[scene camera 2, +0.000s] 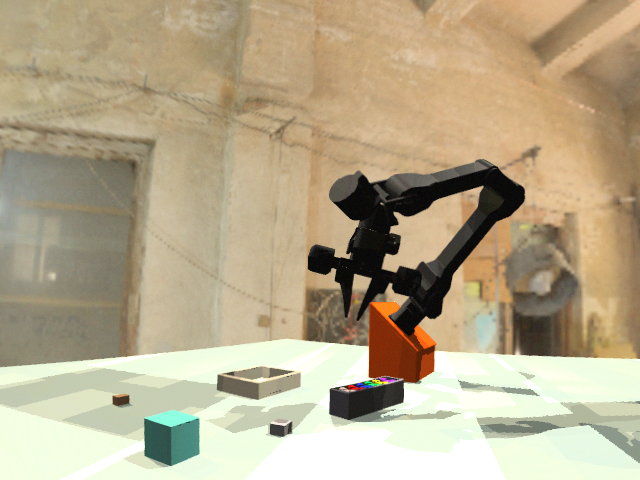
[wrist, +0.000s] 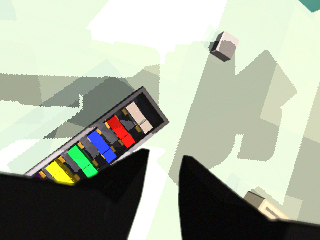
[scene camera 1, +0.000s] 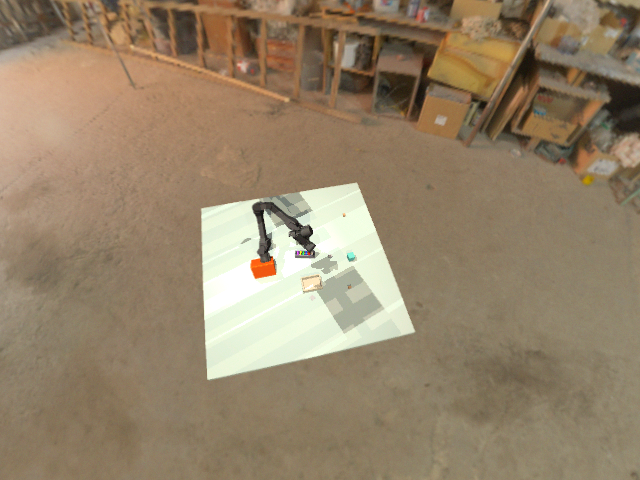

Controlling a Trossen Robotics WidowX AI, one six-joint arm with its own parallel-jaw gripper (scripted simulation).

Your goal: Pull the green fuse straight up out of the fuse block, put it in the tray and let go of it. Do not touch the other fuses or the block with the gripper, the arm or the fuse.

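Beige tray point(scene camera 2: 262, 381), seen. My gripper point(scene camera 2: 351, 318) point(wrist: 164, 161), seen.
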